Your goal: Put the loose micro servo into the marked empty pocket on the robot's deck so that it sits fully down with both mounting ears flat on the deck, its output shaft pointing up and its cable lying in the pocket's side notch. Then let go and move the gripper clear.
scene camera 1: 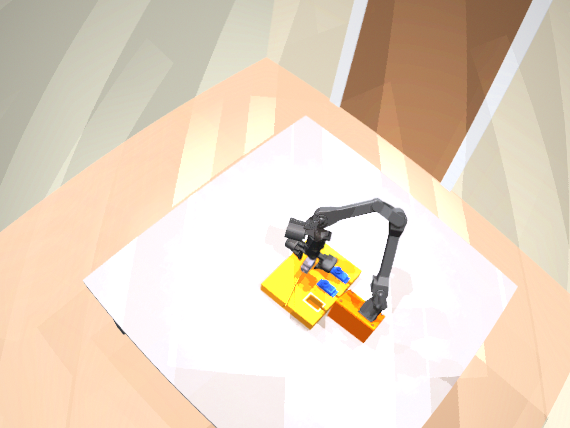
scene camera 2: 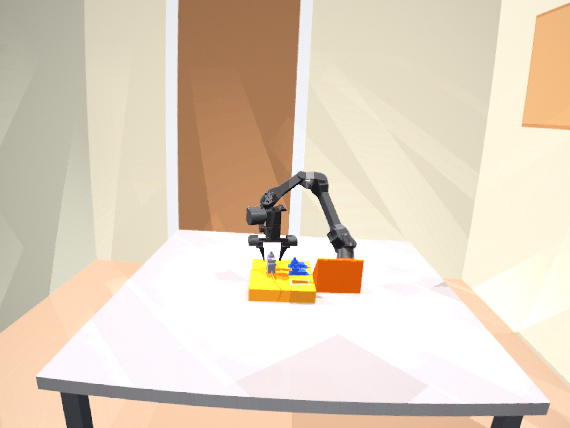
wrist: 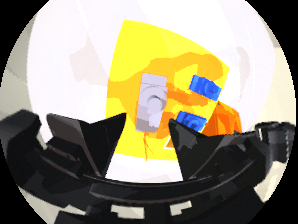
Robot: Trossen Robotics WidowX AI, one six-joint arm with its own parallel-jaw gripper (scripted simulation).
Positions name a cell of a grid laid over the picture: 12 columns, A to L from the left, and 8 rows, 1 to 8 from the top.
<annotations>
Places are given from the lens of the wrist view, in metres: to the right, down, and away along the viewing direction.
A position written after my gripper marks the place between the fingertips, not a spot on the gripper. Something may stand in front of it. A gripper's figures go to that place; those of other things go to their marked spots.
my gripper (wrist: F5): 0.00, 0.01, 0.10
micro servo (wrist: G4): 0.00, -0.01, 0.06
yellow deck (wrist: F2): -0.01, -0.11, 0.10
The marked spots on the micro servo and the yellow deck are 0.11 m apart.
</annotations>
